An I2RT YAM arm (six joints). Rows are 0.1 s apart.
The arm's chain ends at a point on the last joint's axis. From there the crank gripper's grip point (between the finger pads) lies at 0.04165 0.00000 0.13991 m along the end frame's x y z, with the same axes.
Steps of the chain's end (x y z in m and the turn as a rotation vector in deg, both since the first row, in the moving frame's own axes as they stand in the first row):
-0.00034 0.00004 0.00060 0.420 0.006 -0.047
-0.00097 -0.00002 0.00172 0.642 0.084 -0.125
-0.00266 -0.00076 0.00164 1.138 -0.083 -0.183
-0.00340 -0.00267 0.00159 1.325 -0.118 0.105
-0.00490 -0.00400 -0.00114 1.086 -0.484 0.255
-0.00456 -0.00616 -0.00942 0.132 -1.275 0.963
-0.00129 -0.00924 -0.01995 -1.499 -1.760 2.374
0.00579 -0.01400 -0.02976 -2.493 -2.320 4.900
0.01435 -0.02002 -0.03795 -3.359 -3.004 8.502
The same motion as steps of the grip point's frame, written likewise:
-0.00033 -0.00102 0.00059 0.420 0.006 -0.047
-0.00077 -0.00168 0.00165 0.642 0.084 -0.125
-0.00287 -0.00367 0.00167 1.138 -0.083 -0.183
-0.00369 -0.00583 0.00164 1.325 -0.118 0.105
-0.00608 -0.00647 -0.00082 1.086 -0.484 0.255
-0.00769 -0.00581 -0.00853 0.132 -1.275 0.963
-0.00572 -0.00393 -0.01881 -1.499 -1.760 2.374
-0.00031 -0.00457 -0.02840 -2.493 -2.320 4.900
0.00593 -0.00618 -0.03639 -3.359 -3.004 8.502

